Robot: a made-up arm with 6 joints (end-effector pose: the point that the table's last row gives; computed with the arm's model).
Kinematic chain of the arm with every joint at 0, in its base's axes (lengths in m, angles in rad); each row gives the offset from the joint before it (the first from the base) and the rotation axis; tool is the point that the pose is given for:
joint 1: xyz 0 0 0.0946 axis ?
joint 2: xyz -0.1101 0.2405 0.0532 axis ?
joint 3: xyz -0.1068 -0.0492 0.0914 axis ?
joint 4: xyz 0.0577 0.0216 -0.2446 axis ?
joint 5: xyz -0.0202 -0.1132 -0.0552 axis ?
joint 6: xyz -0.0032 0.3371 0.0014 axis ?
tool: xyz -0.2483 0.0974 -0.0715
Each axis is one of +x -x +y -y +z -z.
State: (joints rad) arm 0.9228 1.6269 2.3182 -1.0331 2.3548 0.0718
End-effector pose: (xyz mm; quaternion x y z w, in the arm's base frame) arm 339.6 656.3 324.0 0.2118 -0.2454 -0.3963 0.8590
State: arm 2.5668 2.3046 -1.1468 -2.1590 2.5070 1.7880
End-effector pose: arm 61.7 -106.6 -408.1 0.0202 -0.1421 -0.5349 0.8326
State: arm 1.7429 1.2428 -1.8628 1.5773 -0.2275 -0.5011
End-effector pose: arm 179.9 121.9 638.6 0.4439 0.6581 -0.0746 0.6036
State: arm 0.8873 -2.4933 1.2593 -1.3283 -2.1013 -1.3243
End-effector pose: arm -348.9 -457.9 634.6 0.8534 0.1813 -0.2720 0.4060
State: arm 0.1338 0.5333 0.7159 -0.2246 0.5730 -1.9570
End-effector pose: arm -269.6 394.4 -149.5 -0.7284 -0.1780 -0.1236 0.6500
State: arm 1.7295 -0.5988 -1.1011 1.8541 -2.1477 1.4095
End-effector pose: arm 95.4 -427.9 477.1 -0.2613 -0.8612 -0.4165 0.1291
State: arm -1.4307 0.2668 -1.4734 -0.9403 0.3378 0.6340
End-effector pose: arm 35.5 273.3 -138.0 0.2359 -0.7146 -0.0603 0.6558
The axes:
joint 1: +x
joint 2: -y
joint 3: +z
joint 4: -x
joint 5: -z
joint 6: +x

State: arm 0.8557 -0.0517 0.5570 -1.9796 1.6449 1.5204
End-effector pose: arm 207.0 281.6 366.7 -0.5562 -0.6200 0.5247 0.1760
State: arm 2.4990 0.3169 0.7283 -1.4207 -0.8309 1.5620
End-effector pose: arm -451.5 234.9 214.8 -0.2244 0.3894 -0.5079 0.7348
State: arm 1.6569 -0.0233 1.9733 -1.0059 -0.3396 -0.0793
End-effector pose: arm -308.9 10.5 -124.9 0.4864 -0.3793 0.7871 0.0050
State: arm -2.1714 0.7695 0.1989 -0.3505 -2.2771 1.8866
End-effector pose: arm 24.3 11.0 485.9 -0.2990 0.9184 -0.1630 0.2014
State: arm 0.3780 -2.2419 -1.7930 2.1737 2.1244 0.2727
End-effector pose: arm 30.9 -404.3 159.1 -0.7097 -0.2532 0.5864 0.2974
